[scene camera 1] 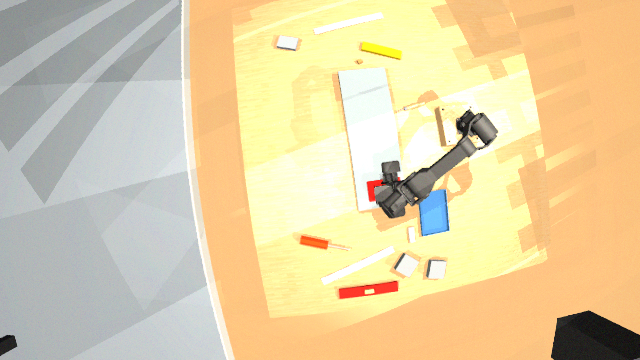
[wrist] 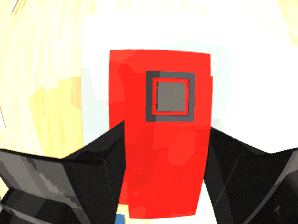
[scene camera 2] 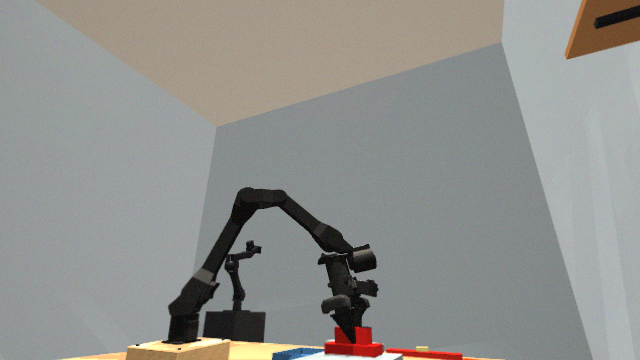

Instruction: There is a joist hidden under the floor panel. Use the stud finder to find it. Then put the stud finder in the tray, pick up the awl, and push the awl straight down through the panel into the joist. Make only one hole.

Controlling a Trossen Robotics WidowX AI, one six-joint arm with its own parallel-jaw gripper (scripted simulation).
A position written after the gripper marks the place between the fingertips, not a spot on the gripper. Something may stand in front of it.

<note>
In view: the gripper [scene camera 2: 357, 342], a stud finder [wrist: 165, 97] and a blue tray [scene camera 1: 434, 216].
The gripper also shows in scene camera 1 [scene camera 1: 382, 189] and in the wrist view [wrist: 161, 126].
</note>
